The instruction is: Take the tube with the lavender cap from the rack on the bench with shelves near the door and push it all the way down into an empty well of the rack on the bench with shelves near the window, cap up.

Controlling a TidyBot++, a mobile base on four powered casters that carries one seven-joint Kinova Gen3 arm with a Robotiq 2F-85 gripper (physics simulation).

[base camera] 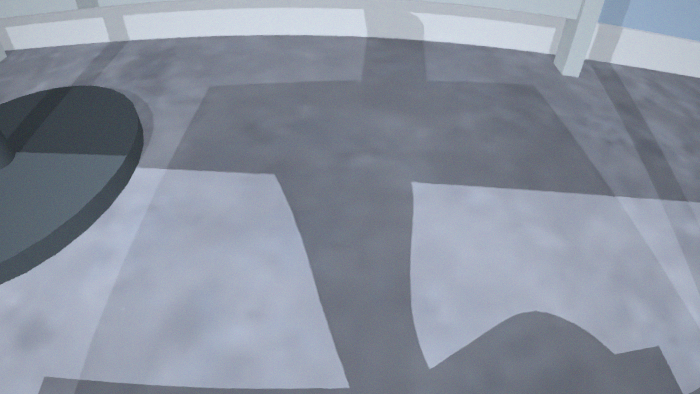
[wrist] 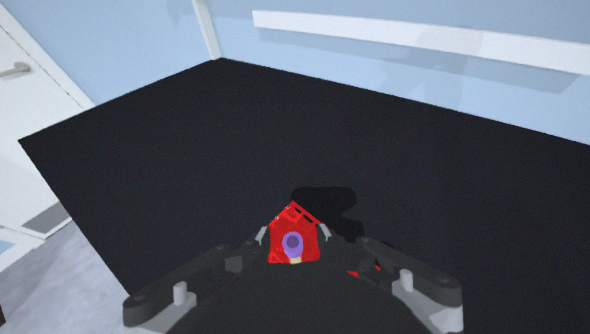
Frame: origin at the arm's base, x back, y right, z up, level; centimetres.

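Seen in the pictures: gripper, fingertip midpoint: (wrist: 293,235).
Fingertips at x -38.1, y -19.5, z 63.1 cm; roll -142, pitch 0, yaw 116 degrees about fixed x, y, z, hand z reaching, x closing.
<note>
Pixels of each thing's middle, then the offset from my fingertips to it. "pt": a spot on its surface instead. Level surfaces: height alone.
- lavender-capped tube, body centre: (wrist: 295,257) dz -5.0, dx +0.8, dy +0.4 cm
- red rack, body centre: (wrist: 328,281) dz -8.5, dx +1.0, dy +5.0 cm
- black bench top, its level: dz -11.4 cm
- pale leg, surface spot: (base camera: 575,50) pt dz -96.8, dx -43.0, dy +69.7 cm
The lavender-capped tube (wrist: 293,244) is cap up at the red rack (wrist: 309,250), low in the middle of the wrist view, with a small cream-coloured patch below the cap. The rack stands on a black bench top (wrist: 350,135) with a door behind its left side. My gripper (wrist: 293,235) is partly open; its two grey fingertips stand apart, one on each side of the cap, with gaps between. The gripper's body hides the near part of the rack. How deep the tube sits is hidden. The other rack does not show in these views.
In the wrist view a white door (wrist: 30,115) is at the left and a long white ledge (wrist: 400,37) runs along the blue wall. In the base camera a dark round disc (base camera: 65,195) is at the left and a pale leg (base camera: 575,50) stands at the upper right.
</note>
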